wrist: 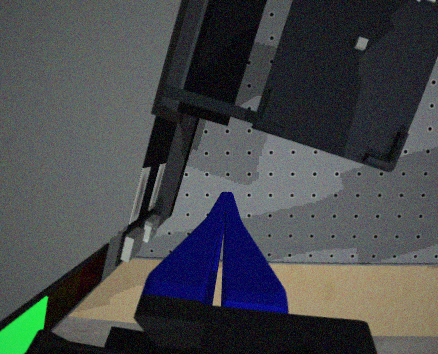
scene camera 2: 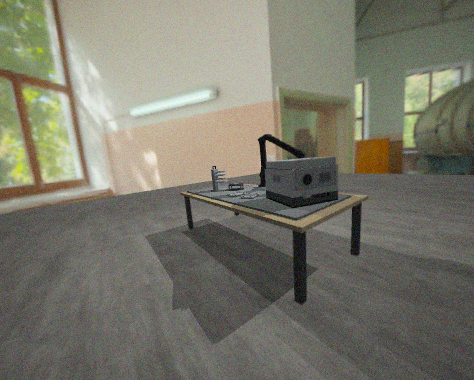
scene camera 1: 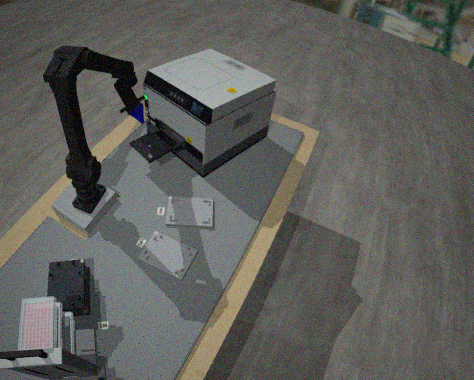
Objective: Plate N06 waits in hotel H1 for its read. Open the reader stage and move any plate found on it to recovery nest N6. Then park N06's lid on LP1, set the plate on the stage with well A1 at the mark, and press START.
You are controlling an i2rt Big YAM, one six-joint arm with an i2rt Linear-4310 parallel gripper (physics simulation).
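Places are measured from the arm's base along level axes (x left, y back, z up), in metres.
Pixels of known places: gripper, fingertip midpoint: [wrist: 226, 198] [scene camera 1: 143, 123]; arm's base, origin of the base link: [scene camera 2: 264, 185] [scene camera 1: 89, 197].
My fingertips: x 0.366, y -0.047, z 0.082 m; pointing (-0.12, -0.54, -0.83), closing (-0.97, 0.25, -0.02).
For each thing: its middle in the pictures, then the offset to it from my fingertips. "*": a spot on its surface instead.
- reader, body centre: [scene camera 1: 208, 105] [scene camera 2: 298, 179] dy -0.223, dx +0.171, dz +0.035 m
- small white mark, surface spot: [wrist: 361, 43] * dy -0.083, dx -0.100, dz -0.014 m
- pink-welled plate, body centre: [scene camera 1: 36, 324] dy -0.157, dx -0.844, dz +0.108 m
- hotel, body centre: [scene camera 1: 51, 349] [scene camera 2: 218, 178] dy -0.177, dx -0.879, dz +0.027 m
- dark nest, body centre: [scene camera 1: 68, 287] dy -0.070, dx -0.696, dz -0.083 m
- H1 tag, body centre: [scene camera 1: 103, 325] dy -0.215, dx -0.749, dz -0.120 m
My gripper [scene camera 1: 143, 121] [wrist: 226, 198] is shut and empty, blue fingertips together, pointing down in front of the reader's button corner. The reader [scene camera 1: 210, 95] [scene camera 2: 302, 180] has its dark stage [scene camera 1: 152, 145] [wrist: 320, 95] slid out; no plate shows on it. A small white mark [wrist: 361, 43] is on the stage. Two pale buttons [wrist: 127, 248] [wrist: 148, 232] sit left of the fingers in the wrist view; their labels are unreadable. A pink-welled plate [scene camera 1: 37, 324] sits in the hotel [scene camera 2: 215, 179] at lower left; its number is unreadable. Two flat grey nests [scene camera 1: 190, 212] [scene camera 1: 167, 254] lie mid-table, labels unreadable.
A dark nest [scene camera 1: 65, 287] stands beside the hotel, near the H1 tag [scene camera 1: 103, 325]. A green light [scene camera 1: 145, 97] [wrist: 25, 327] glows on the reader beside the gripper. The wooden table edge [wrist: 350, 295] runs below the fingers in the wrist view.
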